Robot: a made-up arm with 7 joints.
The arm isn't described. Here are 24 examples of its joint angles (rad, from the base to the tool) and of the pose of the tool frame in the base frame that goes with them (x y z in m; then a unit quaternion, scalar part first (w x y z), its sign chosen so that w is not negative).
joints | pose
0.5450 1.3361 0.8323 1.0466 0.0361 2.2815 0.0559 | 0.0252 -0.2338 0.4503 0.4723 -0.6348 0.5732 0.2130
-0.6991 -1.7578 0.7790 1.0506 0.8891 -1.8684 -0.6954 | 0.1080 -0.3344 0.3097 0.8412 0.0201 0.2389 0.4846
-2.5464 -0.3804 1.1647 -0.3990 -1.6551 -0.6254 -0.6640 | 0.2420 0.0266 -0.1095 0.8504 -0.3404 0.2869 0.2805
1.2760 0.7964 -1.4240 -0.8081 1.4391 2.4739 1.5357 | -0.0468 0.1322 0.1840 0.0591 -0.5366 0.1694 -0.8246
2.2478 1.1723 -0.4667 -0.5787 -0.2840 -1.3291 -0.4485 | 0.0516 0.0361 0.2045 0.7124 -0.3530 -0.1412 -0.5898
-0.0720 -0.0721 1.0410 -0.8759 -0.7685 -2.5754 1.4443 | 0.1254 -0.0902 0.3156 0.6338 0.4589 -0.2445 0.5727
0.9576 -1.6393 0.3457 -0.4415 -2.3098 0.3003 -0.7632 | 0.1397 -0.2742 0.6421 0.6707 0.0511 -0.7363 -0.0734
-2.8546 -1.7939 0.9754 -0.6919 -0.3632 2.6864 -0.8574 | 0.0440 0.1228 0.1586 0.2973 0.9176 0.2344 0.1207
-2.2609 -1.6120 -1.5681 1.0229 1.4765 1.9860 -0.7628 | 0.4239 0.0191 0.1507 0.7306 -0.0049 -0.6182 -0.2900
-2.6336 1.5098 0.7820 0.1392 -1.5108 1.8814 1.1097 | 0.1685 -0.1661 0.1674 0.3242 -0.8846 0.2483 -0.2252
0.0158 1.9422 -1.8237 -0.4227 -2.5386 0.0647 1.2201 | -0.1427 0.0454 0.1760 0.3554 0.2164 0.5301 0.7388
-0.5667 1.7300 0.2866 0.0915 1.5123 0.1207 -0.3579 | 0.0949 -0.3949 0.4988 0.4290 -0.5020 0.7172 -0.2226
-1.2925 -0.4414 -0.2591 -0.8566 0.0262 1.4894 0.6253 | 0.0392 -0.2163 0.0820 0.1960 0.6201 0.6999 0.2952
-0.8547 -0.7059 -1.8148 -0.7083 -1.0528 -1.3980 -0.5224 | 0.1810 -0.2403 -0.0110 0.2910 0.6961 0.1840 -0.6301
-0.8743 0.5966 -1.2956 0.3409 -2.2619 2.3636 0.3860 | 0.3056 -0.1019 0.3886 0.6040 -0.4279 -0.6671 0.0846
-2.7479 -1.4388 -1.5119 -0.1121 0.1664 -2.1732 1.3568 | 0.1005 -0.0966 0.0313 0.2398 -0.4405 -0.2401 -0.8311
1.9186 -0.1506 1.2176 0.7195 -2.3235 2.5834 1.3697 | 0.1848 0.2853 0.5356 0.4206 -0.4152 -0.7271 0.3494
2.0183 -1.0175 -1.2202 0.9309 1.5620 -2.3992 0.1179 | 0.2687 0.0086 0.0649 0.5257 -0.1432 0.5165 -0.6606
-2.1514 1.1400 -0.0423 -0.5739 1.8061 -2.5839 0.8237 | 0.2768 -0.3368 -0.1066 0.1865 0.4593 0.1082 -0.8617
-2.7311 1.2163 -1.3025 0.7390 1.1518 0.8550 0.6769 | -0.1887 0.0624 0.1596 0.1568 0.6756 0.6439 -0.3231
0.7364 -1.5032 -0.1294 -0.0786 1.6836 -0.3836 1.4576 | -0.0778 0.0472 0.6055 0.5291 0.0746 -0.0136 0.8452
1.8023 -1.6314 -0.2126 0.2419 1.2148 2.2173 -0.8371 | -0.0599 0.3343 0.1938 0.7219 0.0088 0.6783 -0.1371
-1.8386 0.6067 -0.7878 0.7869 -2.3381 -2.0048 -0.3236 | 0.1599 -0.3403 0.2296 0.1990 -0.7245 0.2560 -0.6082
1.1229 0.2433 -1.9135 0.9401 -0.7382 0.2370 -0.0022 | 0.1258 -0.0103 0.3618 0.4231 -0.7573 -0.4777 0.1390
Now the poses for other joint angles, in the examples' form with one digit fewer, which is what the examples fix.
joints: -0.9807 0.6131 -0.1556 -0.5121 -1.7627 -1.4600 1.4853
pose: 0.316 -0.015 0.170 0.700 -0.318 -0.512 0.383
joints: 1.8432 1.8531 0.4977 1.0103 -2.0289 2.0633 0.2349
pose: 0.168 0.146 0.024 0.295 -0.635 0.004 0.714
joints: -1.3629 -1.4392 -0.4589 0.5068 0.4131 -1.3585 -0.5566
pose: 0.187 -0.240 0.095 0.413 -0.088 -0.135 0.897
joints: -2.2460 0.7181 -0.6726 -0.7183 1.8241 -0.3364 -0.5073
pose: 0.175 -0.373 0.029 0.283 -0.232 0.919 0.147
